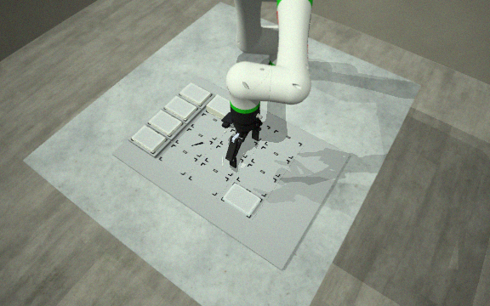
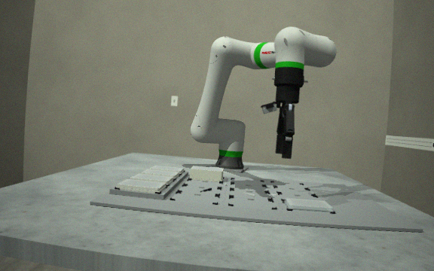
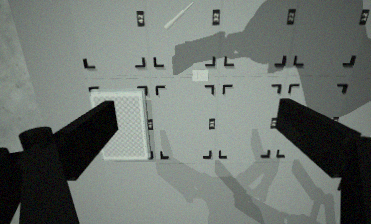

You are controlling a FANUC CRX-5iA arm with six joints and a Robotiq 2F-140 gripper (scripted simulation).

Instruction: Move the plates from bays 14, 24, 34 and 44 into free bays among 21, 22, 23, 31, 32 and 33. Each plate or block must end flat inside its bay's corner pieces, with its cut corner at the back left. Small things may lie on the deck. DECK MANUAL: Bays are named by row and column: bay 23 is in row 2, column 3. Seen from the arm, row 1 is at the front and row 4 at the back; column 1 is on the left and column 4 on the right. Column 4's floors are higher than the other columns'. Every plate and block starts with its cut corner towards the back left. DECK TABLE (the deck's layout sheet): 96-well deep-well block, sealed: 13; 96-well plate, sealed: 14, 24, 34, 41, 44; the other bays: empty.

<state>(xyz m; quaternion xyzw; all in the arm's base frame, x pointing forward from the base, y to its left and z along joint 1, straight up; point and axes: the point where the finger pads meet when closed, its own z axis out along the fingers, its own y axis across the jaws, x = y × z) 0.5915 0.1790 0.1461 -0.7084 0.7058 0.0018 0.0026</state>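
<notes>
My hand is 24 cm to the left of the thin black stick, 14 cm above it and 1 cm short of it. Round my hand: sealed deep-well block (26 cm to the right, 20 cm behind, 12 cm below); then plate (14 cm below, 12 cm ahead, 7 cm to the left); then white tip (14 cm below, 10 cm to the right, 2 cm ahead).
</notes>
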